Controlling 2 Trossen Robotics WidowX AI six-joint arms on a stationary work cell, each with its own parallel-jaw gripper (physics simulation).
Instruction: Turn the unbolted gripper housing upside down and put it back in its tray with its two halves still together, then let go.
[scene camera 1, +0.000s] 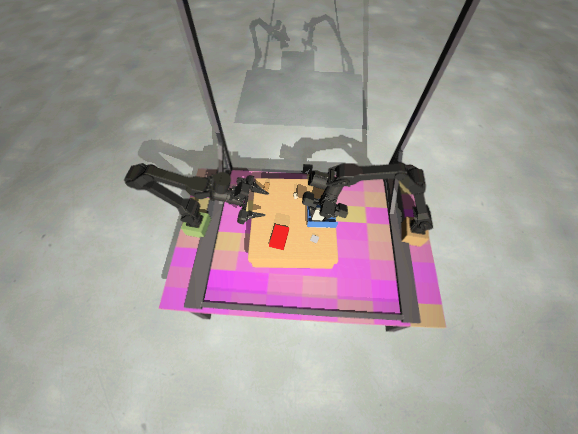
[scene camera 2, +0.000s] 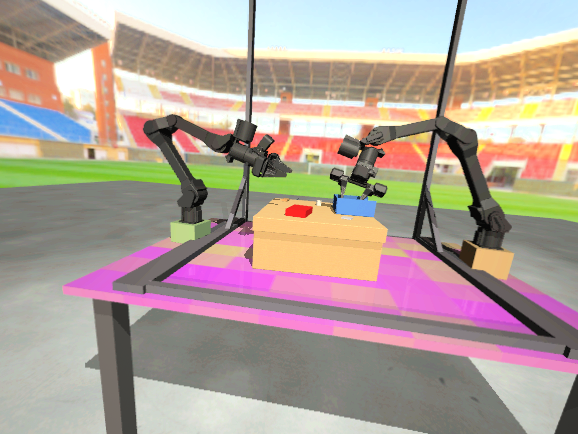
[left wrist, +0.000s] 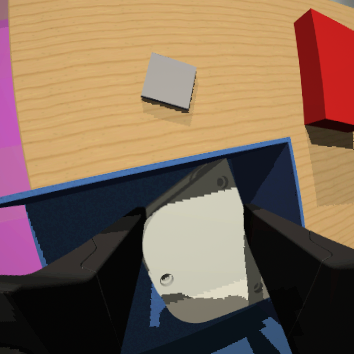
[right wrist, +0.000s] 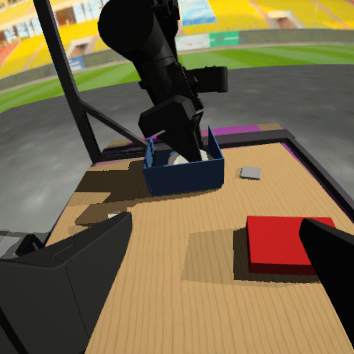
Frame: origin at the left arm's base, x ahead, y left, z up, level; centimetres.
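Seen in the pictures: left gripper, fingertip midpoint: (scene camera 1: 317, 219) (scene camera 2: 347, 205) (left wrist: 194, 213); right gripper, fingertip midpoint: (scene camera 1: 267, 204) (scene camera 2: 289, 173) (right wrist: 217, 223); left arm's base at its link origin: (scene camera 1: 417, 227) (scene camera 2: 486, 246); right arm's base at its link origin: (scene camera 1: 194, 220) (scene camera 2: 191, 221).
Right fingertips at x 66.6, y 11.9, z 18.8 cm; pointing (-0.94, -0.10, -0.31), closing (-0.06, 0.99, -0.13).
Observation:
Pixels of each thing's top centre, then the offset from my right fingertips to it. "spot": a spot on its surface instead.
- blue tray at its top centre: (left wrist: 183, 315) (right wrist: 180, 143) (scene camera 2: 353, 197) (scene camera 1: 322, 210) dx -21.8, dy -5.3, dz -6.3 cm
- wooden box at its top centre: (left wrist: 303, 208) (right wrist: 189, 222) (scene camera 2: 317, 209) (scene camera 1: 293, 216) dx -10.0, dy -3.3, dz -11.7 cm
- red block at its top centre: (left wrist: 342, 68) (right wrist: 295, 237) (scene camera 2: 299, 207) (scene camera 1: 279, 236) dx -6.2, dy +8.1, dz -9.7 cm
- small grey square at a spot on its surface: (left wrist: 170, 81) (right wrist: 250, 171) (scene camera 2: 347, 217) (scene camera 1: 314, 238) spot: dx -20.5, dy +5.8, dz -11.4 cm
- small white piece at its top centre: (scene camera 2: 318, 200) (scene camera 1: 295, 194) dx -9.2, dy -12.9, dz -9.7 cm
The pale, rounded gripper housing (left wrist: 195, 250) (scene camera 1: 316, 215) lies in the blue tray (left wrist: 150, 168) (scene camera 1: 321, 224) (scene camera 2: 355, 206) (right wrist: 185, 179). A flat face with a screw hole shows, with shaded corners; whether both halves meet underneath is hidden. My left gripper (left wrist: 194, 213) (scene camera 2: 353, 196) points down into the tray and is shut on the housing, one finger against each side. My right gripper (right wrist: 217, 223) (scene camera 1: 265, 204) (scene camera 2: 290, 171) is open and empty, above the picture-left part of the wooden box top, apart from the tray.
The tray stands on a wooden box (scene camera 1: 295, 261) (scene camera 2: 315, 255). A red block (scene camera 1: 279, 237) (scene camera 2: 299, 210) (left wrist: 332, 70) (right wrist: 280, 242) and a small grey square (scene camera 1: 314, 238) (scene camera 2: 346, 218) (left wrist: 170, 81) (right wrist: 250, 173) lie near it. A small white piece (scene camera 1: 296, 195) (scene camera 2: 319, 203) lies behind.

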